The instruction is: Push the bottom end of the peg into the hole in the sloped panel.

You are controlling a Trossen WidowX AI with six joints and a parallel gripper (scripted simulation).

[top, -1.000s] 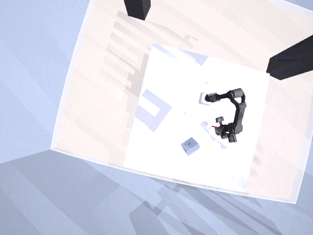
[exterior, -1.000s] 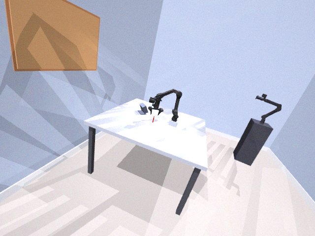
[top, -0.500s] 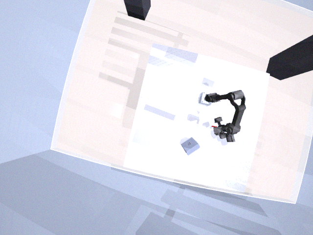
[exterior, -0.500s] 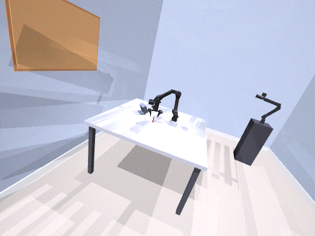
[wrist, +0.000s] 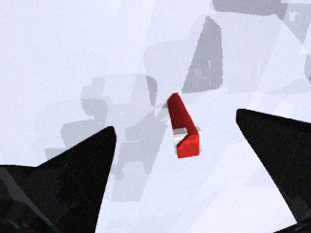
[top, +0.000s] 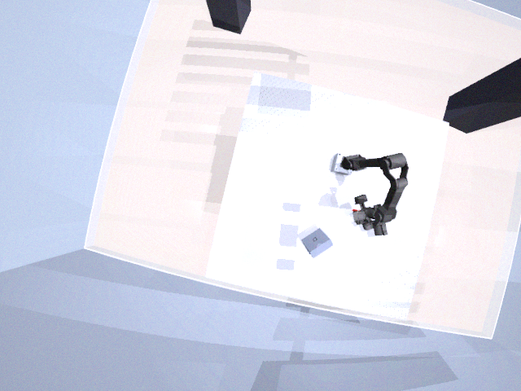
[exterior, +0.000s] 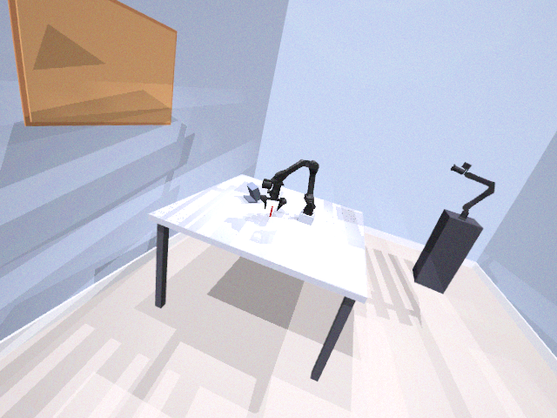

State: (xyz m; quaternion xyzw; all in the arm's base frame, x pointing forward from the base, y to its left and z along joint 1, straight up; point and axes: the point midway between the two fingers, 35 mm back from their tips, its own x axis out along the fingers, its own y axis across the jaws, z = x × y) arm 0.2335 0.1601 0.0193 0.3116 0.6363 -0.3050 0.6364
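Right now the red peg is 1 cm above my gripper tip. Round my gripper tip: grey sloped panel 25 cm ahead, 17 cm to the right, 2 cm above.
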